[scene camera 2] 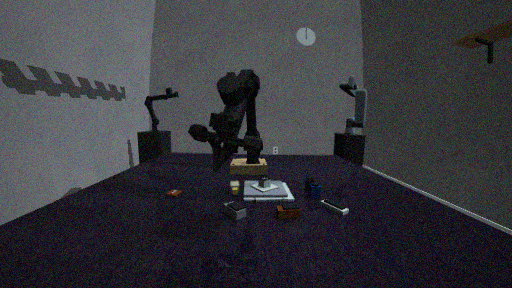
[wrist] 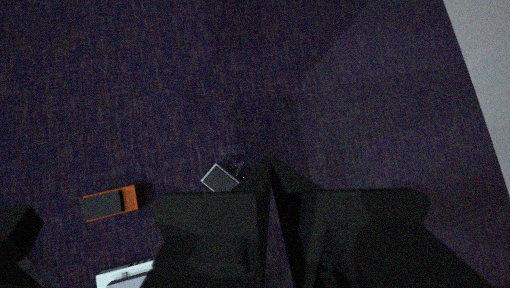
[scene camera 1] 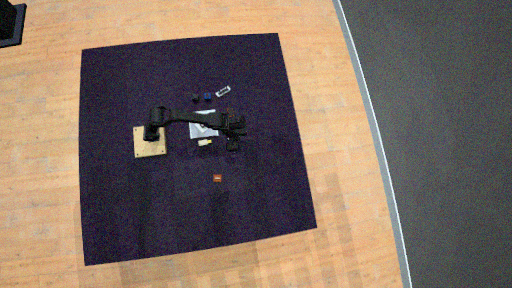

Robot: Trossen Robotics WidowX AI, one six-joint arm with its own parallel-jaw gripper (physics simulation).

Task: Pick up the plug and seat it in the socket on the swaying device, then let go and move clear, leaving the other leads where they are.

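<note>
My gripper (scene camera 1: 245,133) (scene camera 2: 217,168) (wrist: 269,161) is shut and empty, raised above the mat. A grey block with a black top (scene camera 2: 235,212) (wrist: 220,179) lies below and just beyond the fingertips in the wrist view, partly covered by a finger. The grey-white slab (scene camera 1: 197,134) (scene camera 2: 252,193) carries a tilted pale plate with a small grey block (scene camera 2: 264,183) on it. A cream and yellow block (scene camera 1: 204,143) (scene camera 2: 235,188) stands beside the slab. I cannot tell for certain which piece is the plug, or make out the socket's opening.
An orange block with a black top (scene camera 2: 288,212) (wrist: 131,198), a white one (scene camera 1: 223,91) (scene camera 2: 334,207), a blue block (scene camera 1: 207,96) (scene camera 2: 315,190), a black block (scene camera 1: 195,97) and a flat orange piece (scene camera 1: 217,178) (scene camera 2: 174,193) lie around the slab.
</note>
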